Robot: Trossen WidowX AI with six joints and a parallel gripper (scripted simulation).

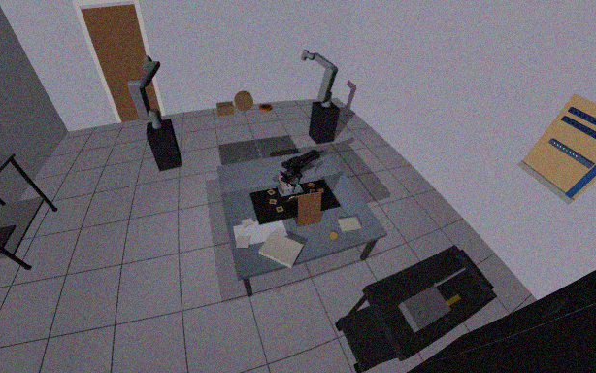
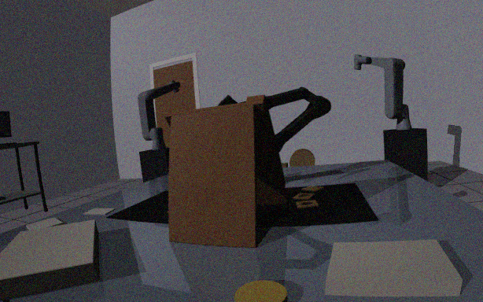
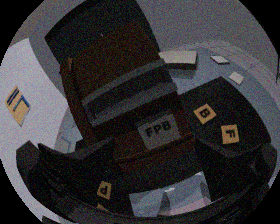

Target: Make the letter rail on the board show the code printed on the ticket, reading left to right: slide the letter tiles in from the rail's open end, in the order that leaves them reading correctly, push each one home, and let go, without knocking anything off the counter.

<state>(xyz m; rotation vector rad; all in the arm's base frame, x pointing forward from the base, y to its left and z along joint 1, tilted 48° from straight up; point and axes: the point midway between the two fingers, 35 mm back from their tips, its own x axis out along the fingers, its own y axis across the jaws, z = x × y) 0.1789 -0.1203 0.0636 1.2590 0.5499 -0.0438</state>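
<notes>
My gripper tip is 30 mm past the tan letter tile, 180 mm to the left of it and 160 mm above it. From my gripper tip the other things lie so: black mat 10 mm behind, 20 mm to the left, 160 mm below; white printed slip 70 mm ahead, 10 mm to the right, 80 mm below; pale block 460 mm ahead, 330 mm to the left, 150 mm below.
</notes>
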